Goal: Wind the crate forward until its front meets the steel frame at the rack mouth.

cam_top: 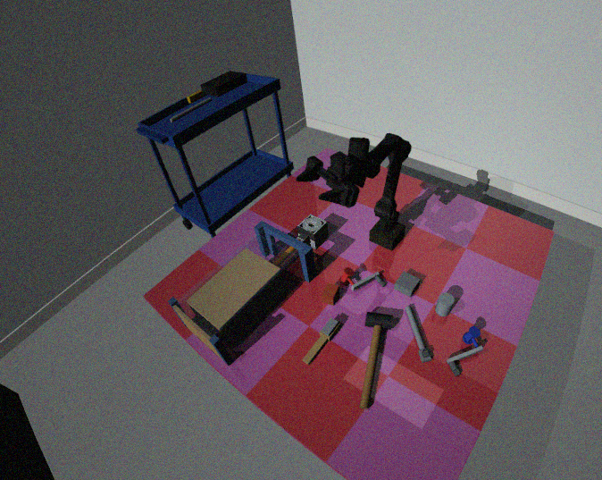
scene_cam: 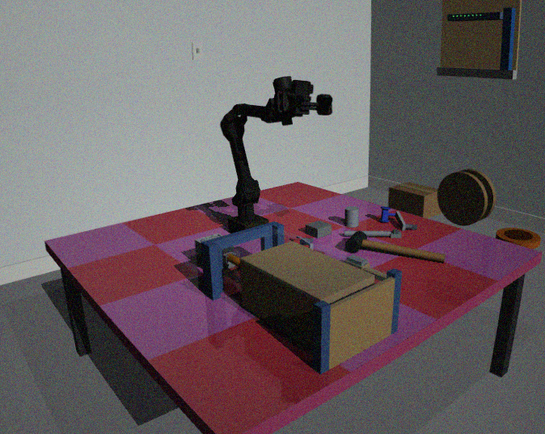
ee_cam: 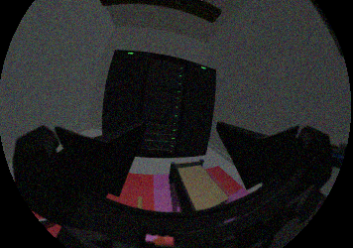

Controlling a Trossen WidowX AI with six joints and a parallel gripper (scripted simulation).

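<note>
Right now the red-knobbed winch handle is 150 mm behind my gripper tip, 70 mm to the left of it and 510 mm below it. Also, from my gripper tip: frame 70 mm behind, 230 mm to the right, 430 mm below; then wood-handled brush 120 mm ahead, 100 mm to the left, 510 mm below; then red knob 130 mm behind, 30 mm to the left, 500 mm below.
</note>
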